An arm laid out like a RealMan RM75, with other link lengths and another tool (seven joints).
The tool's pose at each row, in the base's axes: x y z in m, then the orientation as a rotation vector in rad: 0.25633 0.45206 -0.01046 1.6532 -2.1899 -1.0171; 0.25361 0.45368 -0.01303 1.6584 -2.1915 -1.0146; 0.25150 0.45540 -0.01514 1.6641 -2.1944 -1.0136; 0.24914 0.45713 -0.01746 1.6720 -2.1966 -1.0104; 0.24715 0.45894 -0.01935 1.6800 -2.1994 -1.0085; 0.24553 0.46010 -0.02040 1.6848 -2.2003 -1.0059; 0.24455 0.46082 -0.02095 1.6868 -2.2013 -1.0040; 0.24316 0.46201 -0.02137 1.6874 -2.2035 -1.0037; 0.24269 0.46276 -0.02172 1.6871 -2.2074 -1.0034; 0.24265 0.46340 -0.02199 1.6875 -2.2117 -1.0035
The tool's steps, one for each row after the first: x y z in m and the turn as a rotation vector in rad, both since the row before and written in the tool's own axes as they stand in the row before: 0.00005 0.00065 0.00403 0.0037 -0.0002 -0.0029; -0.00035 0.00050 0.00339 0.0042 -0.0020 -0.0033; -0.00022 0.00058 0.00368 0.0053 -0.0006 -0.0045; -0.00052 0.00059 0.00319 0.0053 -0.0018 -0.0047; -0.00026 0.00075 0.00211 0.0032 0.0003 -0.0027; -0.00019 0.00051 0.00122 0.0020 0.0003 -0.0009; -0.00052 0.00097 0.00152 0.0017 -0.0012 0.0000; -0.00044 0.00025 0.00081 0.0024 -0.0020 0.0008; -0.00050 -0.00005 0.00048 0.0028 -0.0027 0.0003
